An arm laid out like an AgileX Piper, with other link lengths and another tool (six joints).
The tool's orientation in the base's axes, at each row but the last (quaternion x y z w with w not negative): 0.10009, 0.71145, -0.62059, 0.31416; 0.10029, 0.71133, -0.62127, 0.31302; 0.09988, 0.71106, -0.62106, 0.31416; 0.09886, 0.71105, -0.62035, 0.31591; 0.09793, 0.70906, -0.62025, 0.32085
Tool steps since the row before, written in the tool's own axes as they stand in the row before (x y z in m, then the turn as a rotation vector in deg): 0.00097, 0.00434, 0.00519, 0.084, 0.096, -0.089; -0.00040, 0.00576, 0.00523, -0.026, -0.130, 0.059; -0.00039, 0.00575, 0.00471, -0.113, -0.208, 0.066; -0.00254, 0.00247, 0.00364, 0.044, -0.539, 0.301; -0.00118, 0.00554, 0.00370, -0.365, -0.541, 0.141
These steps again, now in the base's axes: 0.00323, -0.00424, -0.00428, -0.043, 0.084, -0.124; 0.00505, -0.00365, -0.00467, -0.030, -0.076, 0.120; 0.00489, -0.00316, -0.00464, -0.001, -0.078, 0.233; 0.00449, -0.00228, -0.00068, -0.223, -0.409, 0.407; 0.00512, -0.00201, -0.00394, 0.039, -0.153, 0.649
